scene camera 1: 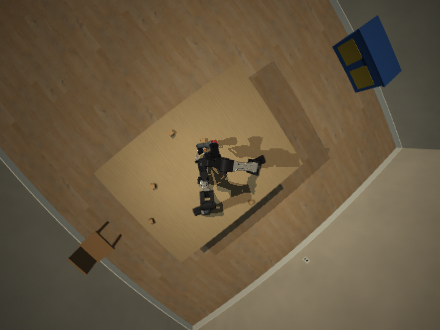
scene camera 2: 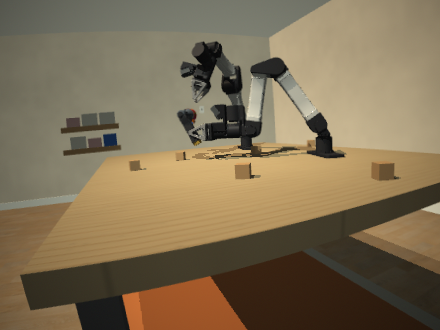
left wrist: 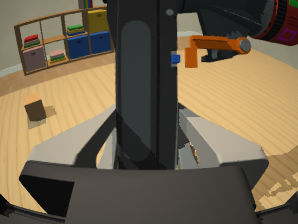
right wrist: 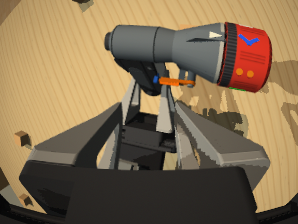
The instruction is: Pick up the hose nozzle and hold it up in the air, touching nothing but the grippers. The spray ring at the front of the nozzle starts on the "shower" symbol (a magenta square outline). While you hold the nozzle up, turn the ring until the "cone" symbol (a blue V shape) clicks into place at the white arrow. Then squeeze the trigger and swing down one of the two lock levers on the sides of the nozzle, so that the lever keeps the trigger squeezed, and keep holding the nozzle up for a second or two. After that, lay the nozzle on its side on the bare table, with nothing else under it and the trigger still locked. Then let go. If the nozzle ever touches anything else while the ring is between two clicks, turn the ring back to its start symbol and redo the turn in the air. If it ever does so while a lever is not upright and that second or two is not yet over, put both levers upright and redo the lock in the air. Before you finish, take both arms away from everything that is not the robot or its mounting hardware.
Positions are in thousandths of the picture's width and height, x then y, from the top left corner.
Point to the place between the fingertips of the left gripper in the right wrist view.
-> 512, 301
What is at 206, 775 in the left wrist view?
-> The left gripper.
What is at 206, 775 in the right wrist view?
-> The right gripper.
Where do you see a hose nozzle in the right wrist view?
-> At 669, 221
